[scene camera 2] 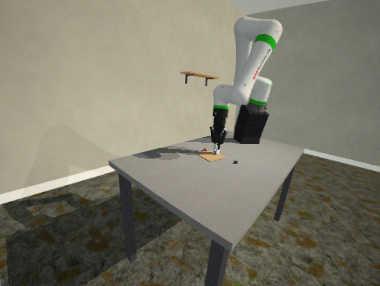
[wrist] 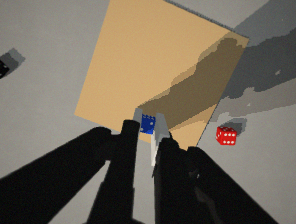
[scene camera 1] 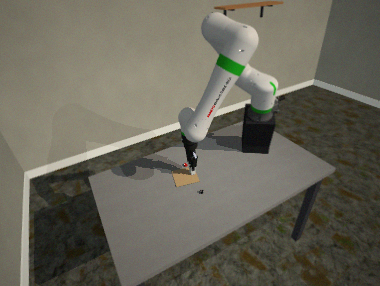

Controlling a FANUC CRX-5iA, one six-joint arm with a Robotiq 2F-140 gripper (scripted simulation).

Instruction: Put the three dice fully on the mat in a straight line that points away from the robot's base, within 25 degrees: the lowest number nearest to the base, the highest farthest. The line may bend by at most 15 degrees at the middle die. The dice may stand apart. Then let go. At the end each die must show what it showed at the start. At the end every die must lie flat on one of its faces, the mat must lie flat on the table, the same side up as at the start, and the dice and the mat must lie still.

In view: my gripper (wrist: 146, 122) and a tan mat (wrist: 179, 65).
